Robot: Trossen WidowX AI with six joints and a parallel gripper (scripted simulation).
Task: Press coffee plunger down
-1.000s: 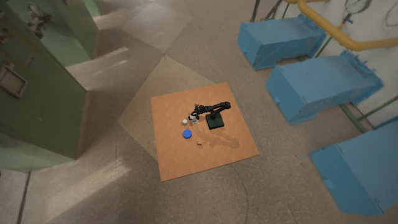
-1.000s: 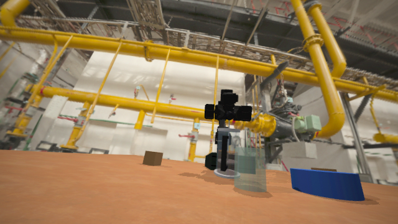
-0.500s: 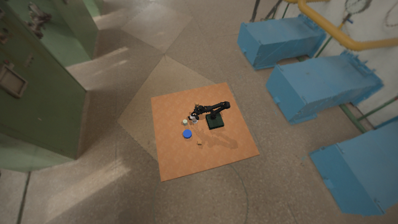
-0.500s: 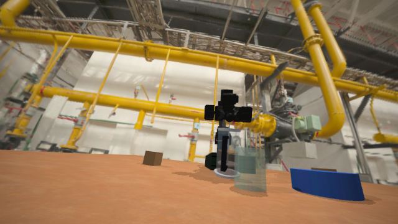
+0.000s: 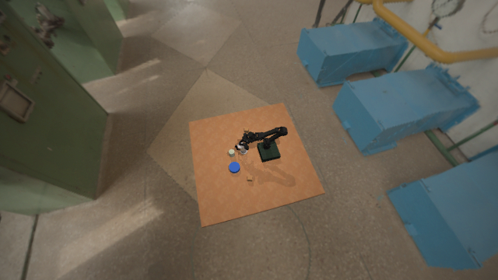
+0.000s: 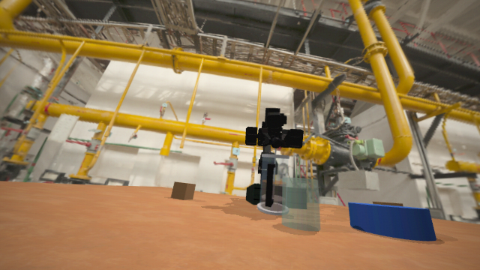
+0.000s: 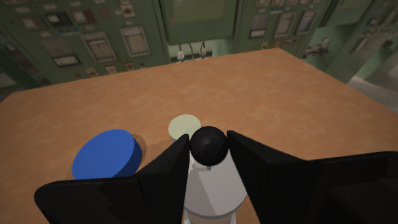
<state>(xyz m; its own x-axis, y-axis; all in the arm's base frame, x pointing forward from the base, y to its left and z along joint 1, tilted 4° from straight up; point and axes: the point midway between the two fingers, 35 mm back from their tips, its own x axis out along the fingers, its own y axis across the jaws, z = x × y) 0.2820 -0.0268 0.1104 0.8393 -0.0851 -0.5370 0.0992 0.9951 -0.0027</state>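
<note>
The coffee press lies 10 mm behind my gripper tip and 90 mm below it.
</note>
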